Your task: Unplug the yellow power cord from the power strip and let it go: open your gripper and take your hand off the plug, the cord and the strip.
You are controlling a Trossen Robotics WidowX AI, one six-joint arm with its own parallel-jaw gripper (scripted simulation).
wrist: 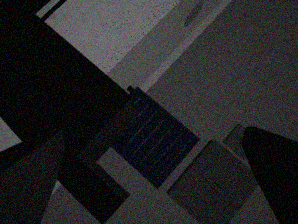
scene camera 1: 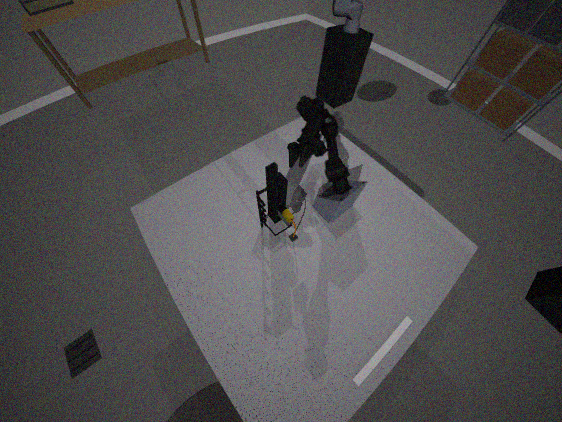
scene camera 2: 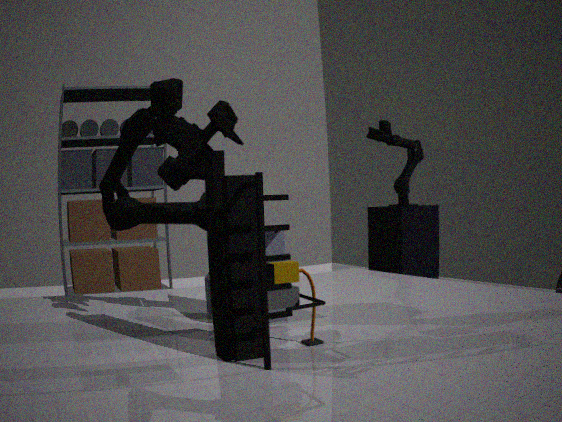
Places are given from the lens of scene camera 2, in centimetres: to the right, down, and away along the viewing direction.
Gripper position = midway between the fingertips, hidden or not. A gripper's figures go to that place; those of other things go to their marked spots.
my gripper [scene camera 2: 227,160]: -9, -9, 84
yellow plug [scene camera 2: 283,272]: 0, 10, 80
